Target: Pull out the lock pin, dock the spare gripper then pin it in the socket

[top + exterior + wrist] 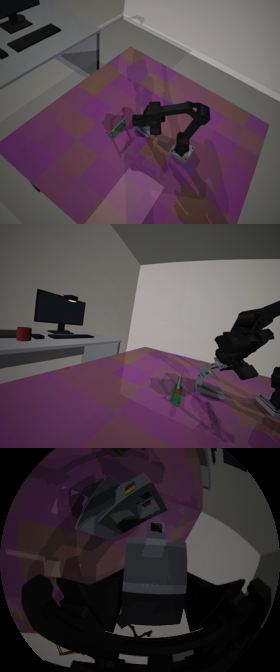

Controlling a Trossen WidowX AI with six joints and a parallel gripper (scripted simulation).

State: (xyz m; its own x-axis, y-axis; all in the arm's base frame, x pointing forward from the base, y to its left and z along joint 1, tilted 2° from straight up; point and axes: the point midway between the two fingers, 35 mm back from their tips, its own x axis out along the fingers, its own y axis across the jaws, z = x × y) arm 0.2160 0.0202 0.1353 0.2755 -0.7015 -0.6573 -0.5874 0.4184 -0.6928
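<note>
Now: the green cradle 140 mm ahead of my gripper tip, 190 mm to the left of it and 110 mm below it. Also, from my gripper tip: spare gripper (10 mm to the left); then grey mount (50 mm ahead, 50 mm to the left, 80 mm below).
</note>
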